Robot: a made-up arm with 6 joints. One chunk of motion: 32 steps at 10 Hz.
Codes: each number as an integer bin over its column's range. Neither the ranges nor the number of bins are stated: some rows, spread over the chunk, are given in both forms.
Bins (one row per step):
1: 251 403 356 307 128 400
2: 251 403 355 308 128 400
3: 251 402 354 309 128 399
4: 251 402 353 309 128 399
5: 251 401 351 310 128 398
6: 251 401 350 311 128 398
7: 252 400 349 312 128 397
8: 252 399 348 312 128 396
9: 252 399 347 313 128 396
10: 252 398 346 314 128 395
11: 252 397 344 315 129 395
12: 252 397 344 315 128 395
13: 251 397 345 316 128 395
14: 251 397 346 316 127 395
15: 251 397 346 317 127 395
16: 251 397 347 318 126 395
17: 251 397 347 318 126 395
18: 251 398 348 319 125 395
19: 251 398 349 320 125 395
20: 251 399 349 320 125 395
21: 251 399 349 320 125 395
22: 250 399 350 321 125 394
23: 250 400 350 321 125 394
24: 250 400 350 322 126 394
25: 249 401 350 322 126 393
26: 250 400 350 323 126 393
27: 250 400 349 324 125 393
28: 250 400 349 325 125 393
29: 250 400 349 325 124 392
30: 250 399 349 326 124 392
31: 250 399 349 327 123 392
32: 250 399 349 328 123 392
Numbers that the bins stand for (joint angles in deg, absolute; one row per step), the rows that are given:
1: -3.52 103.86 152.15 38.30 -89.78 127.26
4: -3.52 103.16 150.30 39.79 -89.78 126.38
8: -2.74 101.05 147.21 42.02 -89.78 123.73
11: -2.74 99.64 144.73 44.25 -89.07 122.85
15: -3.52 99.64 145.97 45.74 -90.48 122.85
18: -3.52 100.34 147.21 47.22 -91.89 122.85
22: -4.31 101.05 148.44 48.71 -91.89 121.97
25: -5.09 102.45 148.44 49.45 -91.19 121.09
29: -4.31 101.75 147.82 51.69 -92.60 120.21
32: -4.31 101.05 147.82 53.92 -93.30 120.21
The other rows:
2: -3.52 103.86 151.53 39.04 -89.78 127.26
3: -3.52 103.16 150.92 39.79 -89.78 126.38
5: -3.52 102.45 149.06 40.53 -89.78 125.49
6: -3.52 102.45 148.44 41.27 -89.78 125.49
7: -2.74 101.75 147.82 42.02 -89.78 124.61
9: -2.74 101.05 146.59 42.76 -89.78 123.73
10: -2.74 100.34 145.97 43.51 -89.78 122.85
12: -2.74 99.64 144.73 44.25 -89.78 122.85
13: -3.52 99.64 145.35 44.99 -89.78 122.85
14: -3.52 99.64 145.97 44.99 -90.48 122.85
16: -3.52 99.64 146.59 46.48 -91.19 122.85
17: -3.52 99.64 146.59 46.48 -91.19 122.85
19: -3.52 100.34 147.82 47.97 -91.89 122.85
20: -3.52 101.05 147.82 47.97 -91.89 122.85
21: -3.52 101.05 147.82 47.97 -91.89 122.85
23: -4.31 101.75 148.44 48.71 -91.89 121.97
24: -4.31 101.75 148.44 49.45 -91.19 121.97
26: -4.31 101.75 148.44 50.20 -91.19 121.09
27: -4.31 101.75 147.82 50.94 -91.89 121.09
28: -4.31 101.75 147.82 51.69 -91.89 121.09
30: -4.31 101.05 147.82 52.43 -92.60 120.21
31: -4.31 101.05 147.82 53.17 -93.30 120.21

